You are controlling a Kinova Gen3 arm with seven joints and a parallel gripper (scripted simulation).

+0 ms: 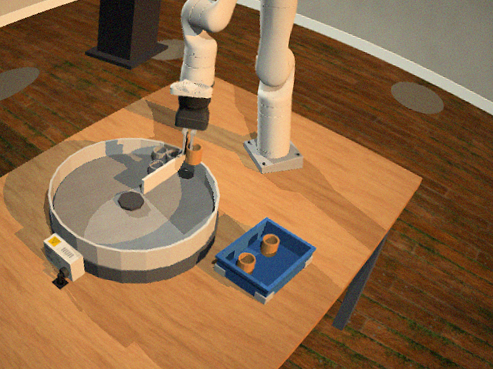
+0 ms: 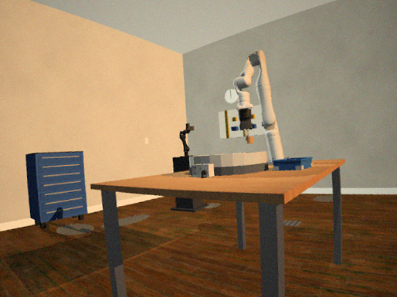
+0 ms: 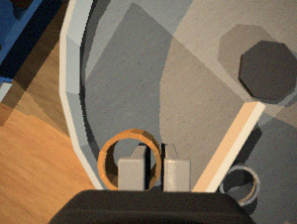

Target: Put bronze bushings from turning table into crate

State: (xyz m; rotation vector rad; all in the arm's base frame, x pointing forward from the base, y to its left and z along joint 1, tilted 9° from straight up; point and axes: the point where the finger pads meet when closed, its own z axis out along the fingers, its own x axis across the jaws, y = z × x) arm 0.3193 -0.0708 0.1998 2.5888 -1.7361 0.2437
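Right now my hand is 70 mm short of the blue crate, 260 mm to the right of it and 160 mm above it. From my hand the other things lie so: turning table: 120 mm ahead, 80 mm to the right, 130 mm below.
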